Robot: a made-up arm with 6 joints. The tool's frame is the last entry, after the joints.
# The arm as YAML. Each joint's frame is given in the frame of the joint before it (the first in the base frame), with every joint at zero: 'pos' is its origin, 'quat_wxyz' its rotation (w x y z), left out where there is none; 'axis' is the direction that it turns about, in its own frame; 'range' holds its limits. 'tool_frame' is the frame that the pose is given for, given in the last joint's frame.
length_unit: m
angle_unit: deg
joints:
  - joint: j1
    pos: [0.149, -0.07, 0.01]
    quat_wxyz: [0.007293, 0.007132, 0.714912, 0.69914]
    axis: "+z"
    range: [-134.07, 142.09]
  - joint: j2
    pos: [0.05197, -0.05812, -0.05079]
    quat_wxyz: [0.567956, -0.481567, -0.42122, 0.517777]
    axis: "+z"
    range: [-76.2, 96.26]
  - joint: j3
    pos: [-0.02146, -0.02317, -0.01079]
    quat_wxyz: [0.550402, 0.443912, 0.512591, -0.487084]
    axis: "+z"
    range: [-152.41, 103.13]
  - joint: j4
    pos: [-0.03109, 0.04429, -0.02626]
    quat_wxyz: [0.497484, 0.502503, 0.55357, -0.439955]
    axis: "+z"
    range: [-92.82, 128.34]
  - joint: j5
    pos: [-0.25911, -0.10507, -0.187]
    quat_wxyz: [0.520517, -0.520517, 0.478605, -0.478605]
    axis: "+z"
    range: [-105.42, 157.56]
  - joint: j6
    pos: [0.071, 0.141, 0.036]
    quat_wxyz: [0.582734, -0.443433, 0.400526, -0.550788]
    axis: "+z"
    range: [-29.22, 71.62]
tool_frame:
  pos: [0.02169, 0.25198, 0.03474]
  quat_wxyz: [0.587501, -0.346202, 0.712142, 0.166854]
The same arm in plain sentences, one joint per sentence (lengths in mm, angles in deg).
The arm has six revolute joints in a row. What follows holds with every joint at zero, and every direction is one of the base frame's. The first joint lies 149.0 mm along +x and 70.0 mm along -y and 10.0 mm along +z from the base frame's origin and turns about the direction (0.020401, 0.999543, -0.022301), from -134.07 to 142.09 deg. The second joint lies 53.0 mm along -x and 51.0 mm along -y and 57.0 mm along -z from the first joint and turns about the direction (0.980654, 0.163792, 0.107195), from -76.20 to 96.26 deg. The third joint lies 12.0 mm along -x and 21.0 mm along +y and 23.0 mm along -z from the second joint and turns about the direction (-0.095998, 0.988375, 0.117897), from -152.41 to 103.13 deg. The fourth joint lies 29.0 mm along +x and 29.0 mm along -y and 44.0 mm along +z from the third joint and turns about -z, from -92.82 to 128.34 deg. The fifth joint lies 83.0 mm along +x and 267.0 mm along +y and 187.0 mm along +z from the fourth joint and turns about -y, from -105.42 to 157.56 deg. The sixth joint lies 71.0 mm along +x and 36.0 mm along -y and 141.0 mm along +z from the fifth joint and turns about the direction (0.955275, -0.285893, 0.075598), from -29.22 to 71.62 deg. The tool frame, which is the frame that the pose is given for, lies 107.0 mm along +x and 231.0 mm along +y and 19.0 mm along -z from the sixth joint; its axes are the base frame's turned by roll 137.59, pitch 0.13 and yaw -179.38 deg (as in URDF: about the fixed x, then y, then z).
